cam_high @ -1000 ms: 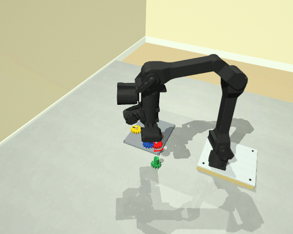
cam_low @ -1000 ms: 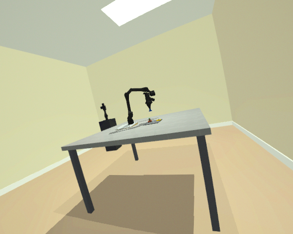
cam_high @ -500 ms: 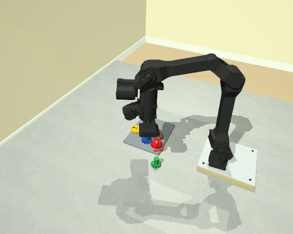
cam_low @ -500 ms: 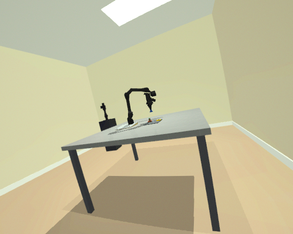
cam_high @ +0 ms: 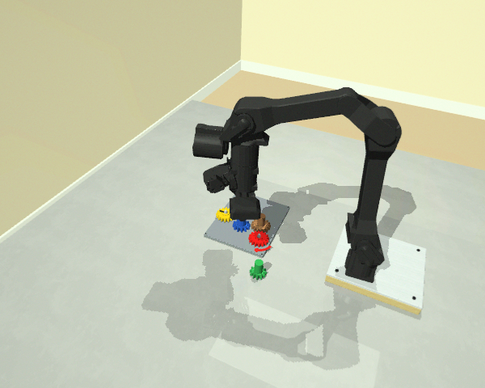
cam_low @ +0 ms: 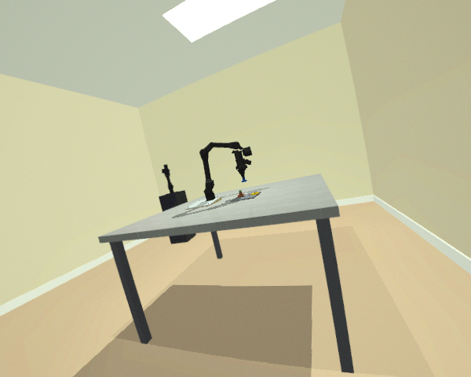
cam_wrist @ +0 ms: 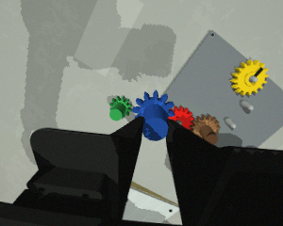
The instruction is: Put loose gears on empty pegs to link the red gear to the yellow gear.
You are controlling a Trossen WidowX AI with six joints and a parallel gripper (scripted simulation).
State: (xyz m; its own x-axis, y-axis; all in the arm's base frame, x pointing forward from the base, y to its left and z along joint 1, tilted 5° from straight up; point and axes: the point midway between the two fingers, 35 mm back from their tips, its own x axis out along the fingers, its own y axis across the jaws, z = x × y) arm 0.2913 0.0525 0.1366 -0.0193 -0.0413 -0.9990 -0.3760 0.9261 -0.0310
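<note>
Now: the brown gear 11 cm to the right of my gripper tip, 11 cm below it and 2 cm behind it. From my gripper tip the other things lie so: blue gear 1 cm below; then green gear 12 cm below, 6 cm behind, 4 cm to the left; then red gear 12 cm below, 6 cm to the right, 3 cm behind.
</note>
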